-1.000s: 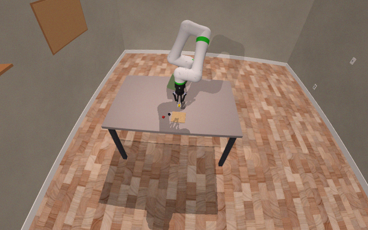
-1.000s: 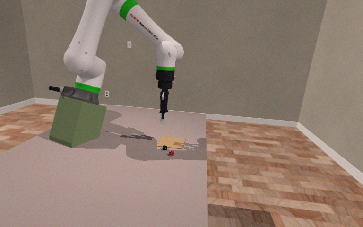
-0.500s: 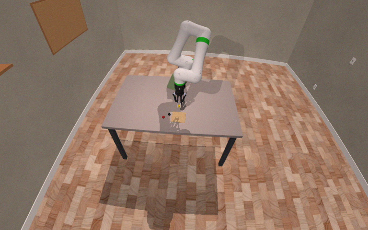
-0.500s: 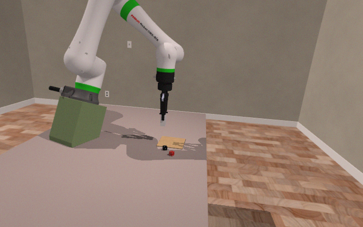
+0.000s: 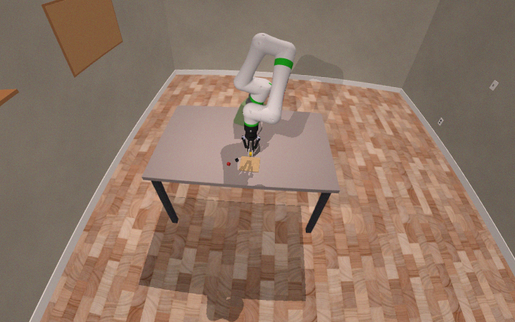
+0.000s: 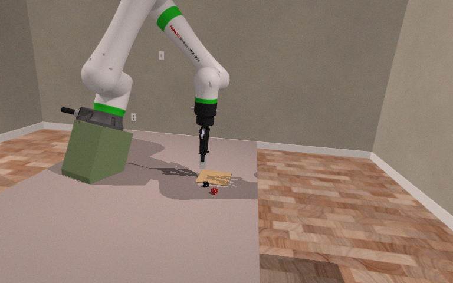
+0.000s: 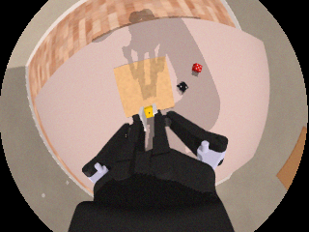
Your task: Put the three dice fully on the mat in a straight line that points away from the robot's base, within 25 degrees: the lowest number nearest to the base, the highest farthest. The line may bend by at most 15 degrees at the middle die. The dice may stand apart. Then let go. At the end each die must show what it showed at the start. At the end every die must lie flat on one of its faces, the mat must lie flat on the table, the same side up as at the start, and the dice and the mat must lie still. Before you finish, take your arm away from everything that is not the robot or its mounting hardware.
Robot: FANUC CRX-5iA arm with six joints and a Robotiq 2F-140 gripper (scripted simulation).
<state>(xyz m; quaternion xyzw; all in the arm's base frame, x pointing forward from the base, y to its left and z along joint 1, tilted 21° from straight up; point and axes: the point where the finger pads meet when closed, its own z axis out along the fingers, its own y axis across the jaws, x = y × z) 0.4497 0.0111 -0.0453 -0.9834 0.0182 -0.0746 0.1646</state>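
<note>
My gripper is now 80 mm above the tan mat and 50 mm short of it. The rest, counted from my hand: yellow die (20 mm below); then red die (150 mm to the right, 70 mm below, 70 mm ahead); then black die (100 mm to the right, 70 mm below, 30 mm ahead).
</note>
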